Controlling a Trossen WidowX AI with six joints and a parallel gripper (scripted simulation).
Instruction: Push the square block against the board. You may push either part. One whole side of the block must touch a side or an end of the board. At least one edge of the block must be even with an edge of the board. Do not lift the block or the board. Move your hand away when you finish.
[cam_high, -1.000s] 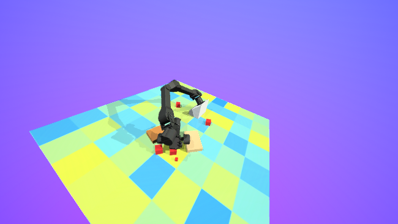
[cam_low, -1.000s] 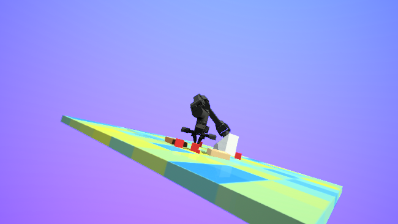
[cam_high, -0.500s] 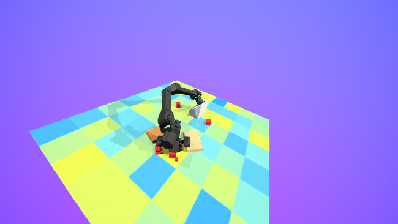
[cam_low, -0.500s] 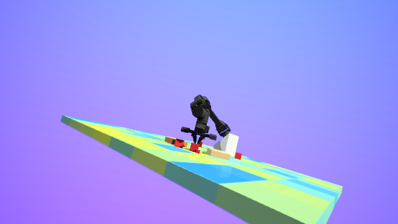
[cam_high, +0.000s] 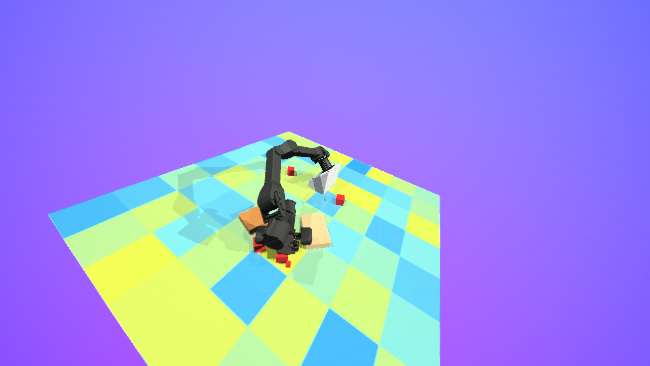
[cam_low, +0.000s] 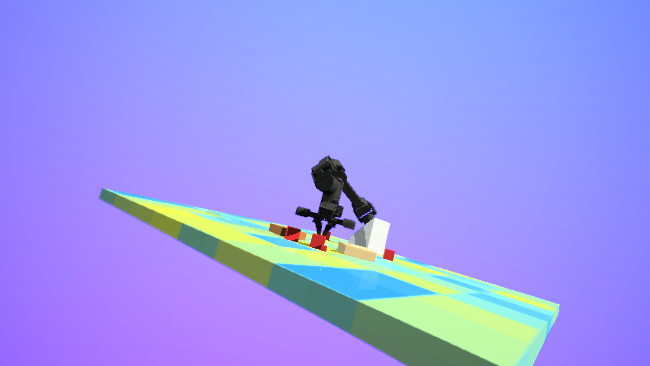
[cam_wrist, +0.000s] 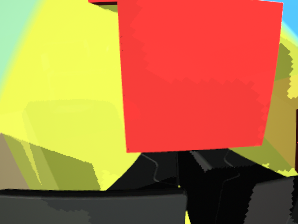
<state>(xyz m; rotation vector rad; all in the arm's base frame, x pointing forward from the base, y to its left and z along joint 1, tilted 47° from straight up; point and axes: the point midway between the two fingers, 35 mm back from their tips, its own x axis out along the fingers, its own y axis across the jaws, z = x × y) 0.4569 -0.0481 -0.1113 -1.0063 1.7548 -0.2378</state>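
The square block lies 5 cm behind my gripper tip, 18 cm to the right of it and 1 cm above it. From my gripper tip the other things lie so: tan board 13 cm behind, 6 cm to the left, 1 cm above.
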